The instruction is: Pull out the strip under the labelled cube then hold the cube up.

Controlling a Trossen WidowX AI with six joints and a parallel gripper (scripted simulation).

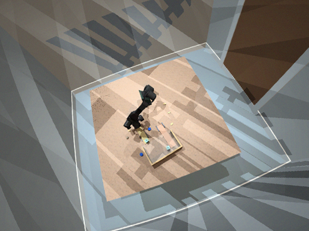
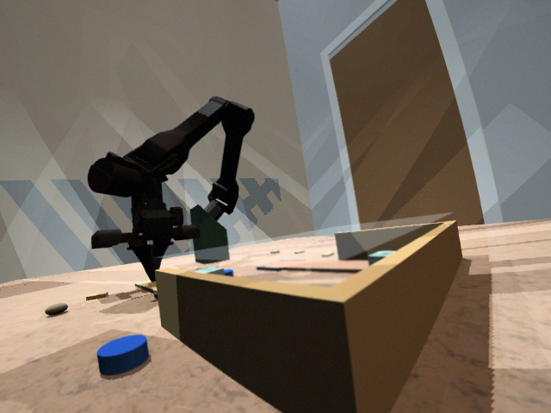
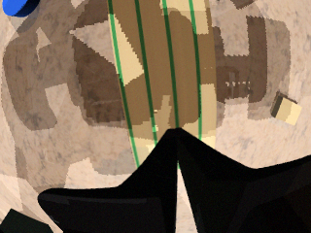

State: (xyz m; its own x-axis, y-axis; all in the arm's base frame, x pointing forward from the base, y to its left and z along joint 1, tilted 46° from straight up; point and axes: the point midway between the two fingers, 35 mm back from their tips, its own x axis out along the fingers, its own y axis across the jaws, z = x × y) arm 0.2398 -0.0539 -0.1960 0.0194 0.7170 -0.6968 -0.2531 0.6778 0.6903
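The yellow-green striped strip lies 9 cm ahead of my gripper tip and 2 cm to the left of it. From my gripper tip the other things lie so: grey pebble (13 cm to the right, 9 cm ahead).
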